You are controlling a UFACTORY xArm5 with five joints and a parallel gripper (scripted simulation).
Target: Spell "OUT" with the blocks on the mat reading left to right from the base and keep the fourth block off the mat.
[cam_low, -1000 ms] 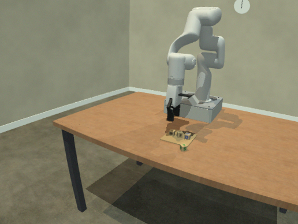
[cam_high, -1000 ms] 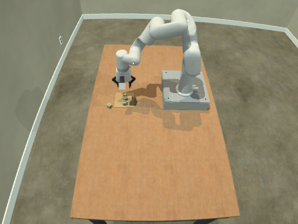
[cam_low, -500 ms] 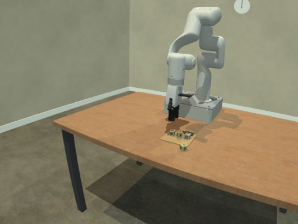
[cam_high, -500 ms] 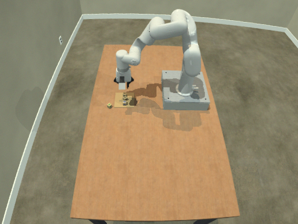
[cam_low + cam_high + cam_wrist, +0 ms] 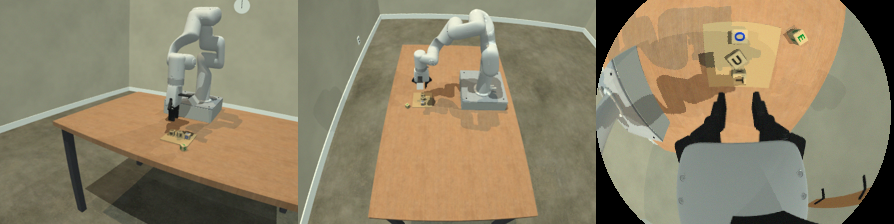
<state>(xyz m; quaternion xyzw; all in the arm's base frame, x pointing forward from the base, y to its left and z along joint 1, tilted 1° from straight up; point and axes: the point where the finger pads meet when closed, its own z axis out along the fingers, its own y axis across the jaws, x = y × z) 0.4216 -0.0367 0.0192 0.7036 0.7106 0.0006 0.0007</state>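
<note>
Now: the U block 4 cm to the left of my hand and 9 cm below it. The rest, counted from my hand: tan mat: 4 cm to the left, 11 cm below.
</note>
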